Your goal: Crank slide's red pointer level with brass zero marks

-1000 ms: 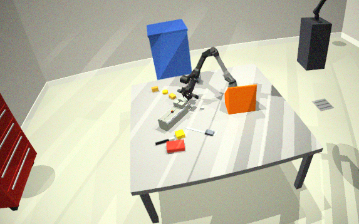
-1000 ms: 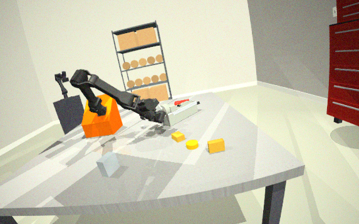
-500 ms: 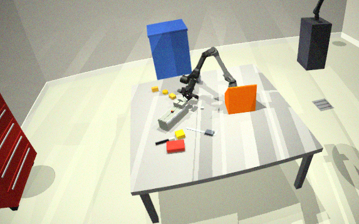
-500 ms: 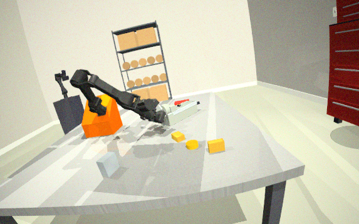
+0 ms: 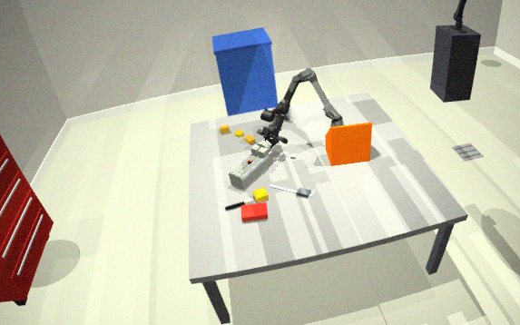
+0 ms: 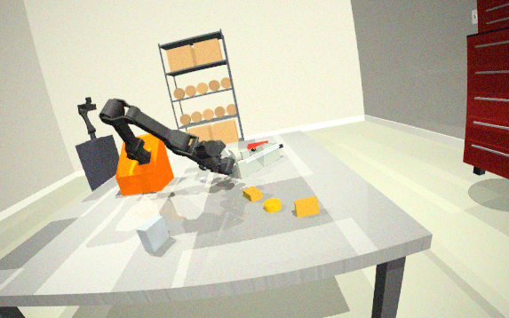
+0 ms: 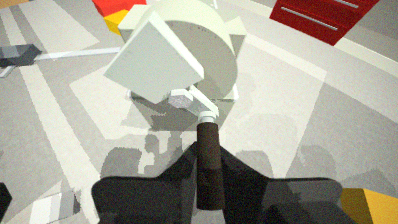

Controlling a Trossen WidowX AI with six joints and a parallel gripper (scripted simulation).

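The dark brown crank handle is 30 mm above my gripper tip, 10 mm to the right of it and 10 mm behind it. Also, from my gripper tip: yellow block 340 mm to the left, 60 mm ahead, 20 mm below; then grey cube 390 mm to the right, 160 mm behind; then red pointer 140 mm to the left, 100 mm ahead, 40 mm above.
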